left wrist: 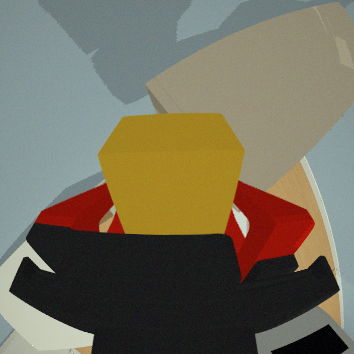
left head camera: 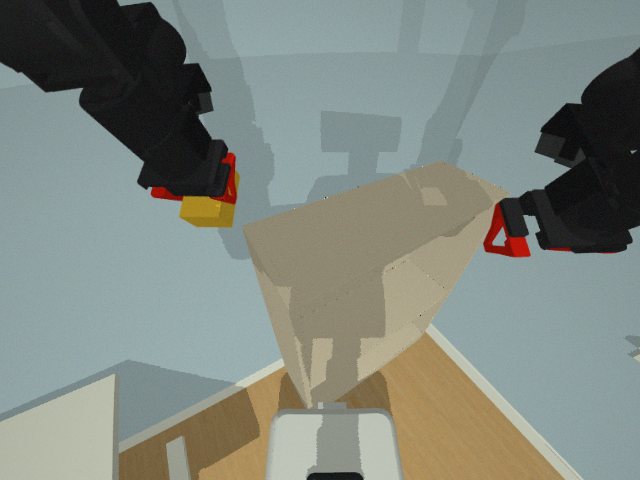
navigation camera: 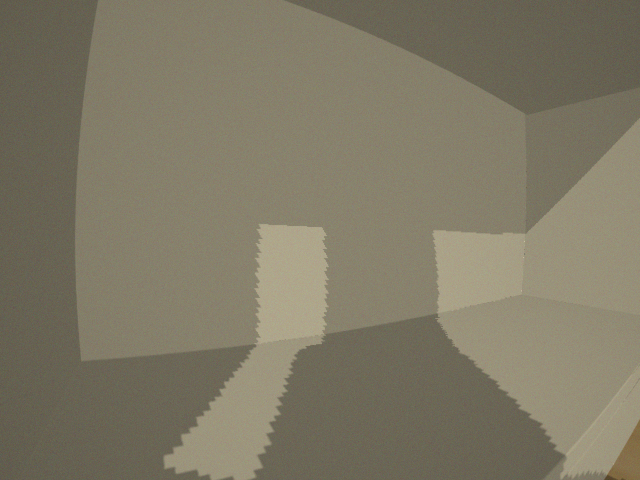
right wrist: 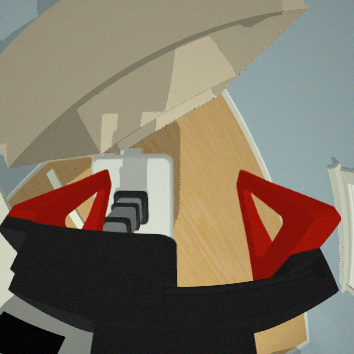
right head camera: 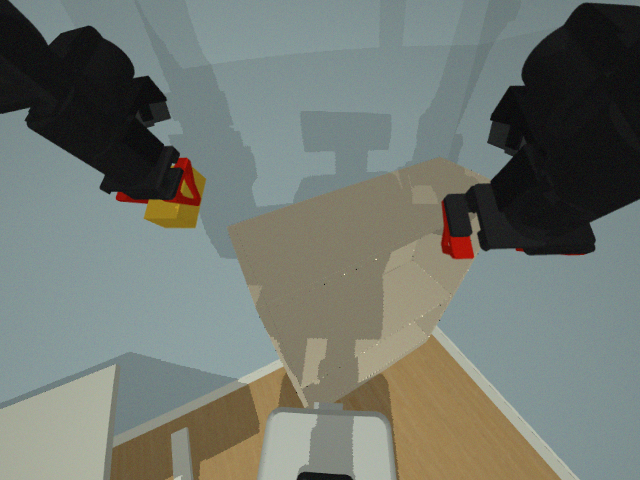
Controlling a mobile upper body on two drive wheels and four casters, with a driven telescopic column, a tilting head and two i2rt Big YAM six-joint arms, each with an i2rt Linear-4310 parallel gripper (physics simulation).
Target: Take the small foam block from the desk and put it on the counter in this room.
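Places are measured from the left arm's base along level axes (x up, y back, z right), in centimetres.
Pixels of known places: left gripper, fingertip midpoint: (left wrist: pixel 173 177) (left head camera: pixel 217 200) (right head camera: pixel 183 202); right gripper, fingertip midpoint: (left head camera: pixel 516 246) (right wrist: pixel 173 176) (right head camera: pixel 479 246).
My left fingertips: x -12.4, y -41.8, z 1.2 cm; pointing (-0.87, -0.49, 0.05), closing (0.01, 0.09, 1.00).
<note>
Behind a point stands the place of what it marks.
The small foam block (left head camera: pixel 206 212) {z 1.9, x -10.9, y -36.4 cm} (right head camera: pixel 170 214) {z 2.6, x -10.9, y -36.3 cm} (left wrist: pixel 171 135) {z 1.3, x -7.7, y -44.2 cm} is yellow and held in the air. My left gripper (left head camera: pixel 200 198) {z 1.2, x -12.4, y -41.8 cm} (right head camera: pixel 161 198) (left wrist: pixel 173 177) {z 1.2, x -12.4, y -41.8 cm} is shut on it, with one red finger on each side. My right gripper (left head camera: pixel 545 252) (right head camera: pixel 506 253) (right wrist: pixel 173 176) {z 45.7, x -14.4, y -32.9 cm} is open and empty, at the right of both head views. The desk (left head camera: pixel 62 423) {z -51.2, x -63.6, y -16.4 cm} (right head camera: pixel 56 418) {z -52.5, x -63.6, y -13.3 cm} shows in part as a pale top at the lower left, below the left gripper in the picture. The counter does not show in any view that I can make out.
A beige shelf unit (left head camera: pixel 330 232) {z 20.1, x -29.6, y -53.8 cm} (right head camera: pixel 320 232) {z 22.7, x -29.6, y -53.8 cm} (left wrist: pixel 260 75) {z 19.2, x -29.6, y -57.5 cm} (right wrist: pixel 125 40) {z 37.9, x -29.6, y -54.0 cm} stands very close in front of my white base (left head camera: pixel 289 444) {z 5.1, x -109.6, y -19.2 cm} (right head camera: pixel 286 444) {z 6.5, x -109.6, y -18.5 cm}. Its panels (navigation camera: pixel 361 180) {z 26.3, x -106.6, y -72.1 cm} fill most of the navigation view. Blue walls rise behind it. A pale slatted fixture (right wrist: pixel 346 225) {z 128.7, x -52.4, y -3.9 cm} shows at the right wrist view's edge.
</note>
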